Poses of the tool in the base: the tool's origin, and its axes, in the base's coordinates. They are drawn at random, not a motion.
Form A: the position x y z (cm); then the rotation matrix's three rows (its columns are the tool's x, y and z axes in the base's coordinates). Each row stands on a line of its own.
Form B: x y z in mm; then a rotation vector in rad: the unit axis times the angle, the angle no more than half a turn. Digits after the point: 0 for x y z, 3 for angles.
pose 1, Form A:
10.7 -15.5 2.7
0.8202 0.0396 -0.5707
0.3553 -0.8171 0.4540
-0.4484 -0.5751 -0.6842
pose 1, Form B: 107 -155 27 -2.440 -0.290 0.749
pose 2, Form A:
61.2 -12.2 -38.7
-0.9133 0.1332 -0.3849
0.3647 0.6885 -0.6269
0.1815 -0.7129 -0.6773
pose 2, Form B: 612 -122 -387 -0.394 -2.592 1.059
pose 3, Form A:
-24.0 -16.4 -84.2
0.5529 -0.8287 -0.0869
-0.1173 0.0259 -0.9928
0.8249 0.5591 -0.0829
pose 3, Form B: -240 -164 -842 1.464 -0.860 0.671
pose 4, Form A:
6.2 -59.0 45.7
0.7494 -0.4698 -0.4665
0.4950 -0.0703 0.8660
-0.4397 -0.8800 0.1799
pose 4, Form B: 62 -590 457 -1.436 -0.022 0.794
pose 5, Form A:
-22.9 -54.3 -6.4
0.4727 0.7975 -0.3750
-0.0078 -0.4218 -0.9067
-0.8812 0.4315 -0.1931
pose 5, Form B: -229 -543 -64 1.776 0.672 -1.069
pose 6, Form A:
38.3 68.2 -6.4
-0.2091 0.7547 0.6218
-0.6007 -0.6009 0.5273
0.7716 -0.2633 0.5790
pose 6, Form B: 383 682 -64 -1.120 -0.212 -1.921
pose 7, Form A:
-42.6 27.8 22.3
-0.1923 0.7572 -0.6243
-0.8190 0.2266 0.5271
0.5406 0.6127 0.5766
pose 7, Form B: -426 278 223 0.077 -1.049 -1.419
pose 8, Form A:
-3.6 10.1 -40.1
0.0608 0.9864 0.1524
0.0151 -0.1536 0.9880
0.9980 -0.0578 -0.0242
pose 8, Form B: -36 101 -401 -1.364 -1.103 -1.267
